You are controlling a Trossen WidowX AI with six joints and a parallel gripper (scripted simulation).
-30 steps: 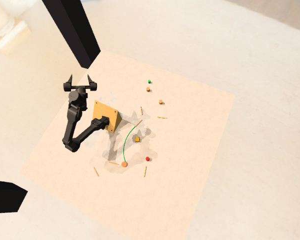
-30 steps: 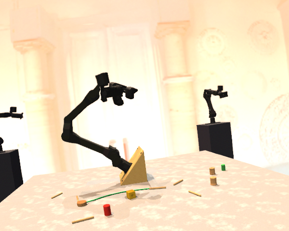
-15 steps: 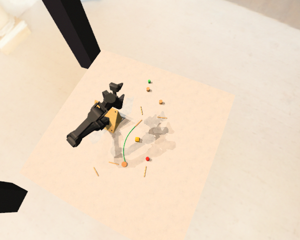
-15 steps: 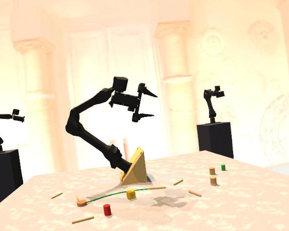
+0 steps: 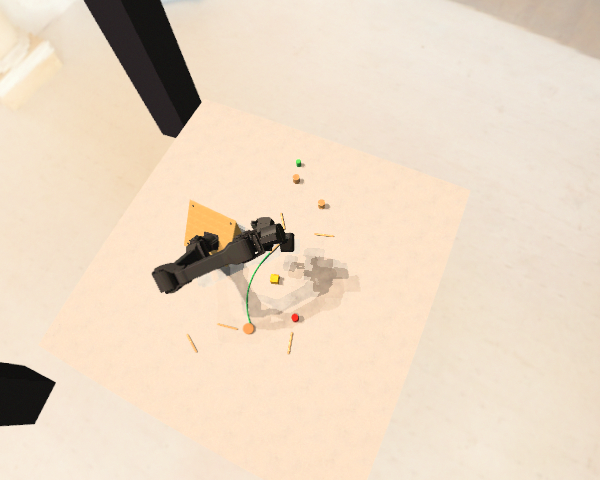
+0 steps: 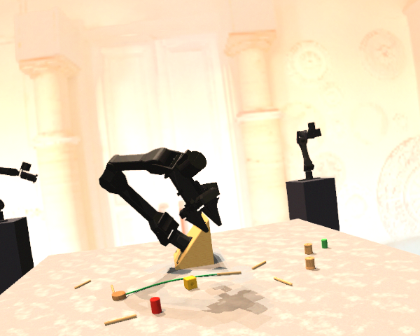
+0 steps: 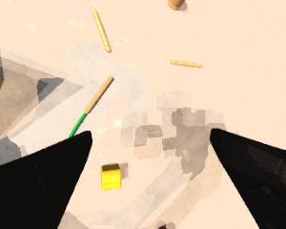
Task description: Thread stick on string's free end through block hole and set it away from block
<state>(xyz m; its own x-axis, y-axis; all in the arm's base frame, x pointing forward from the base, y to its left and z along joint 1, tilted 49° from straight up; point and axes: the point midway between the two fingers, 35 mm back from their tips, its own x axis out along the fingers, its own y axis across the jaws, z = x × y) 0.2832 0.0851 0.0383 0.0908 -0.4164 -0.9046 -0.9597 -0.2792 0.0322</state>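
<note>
Now: gripper tip 90 mm to the left of the yellow block and 140 mm above it. From my gripper tip the other things lie so: red cylinder: 130 mm ahead, 200 mm to the right, 140 mm below; then round wooden button: 20 mm behind, 290 mm to the right, 150 mm below; then thin wooden stick: 50 mm behind, 30 mm to the left, 150 mm below.
</note>
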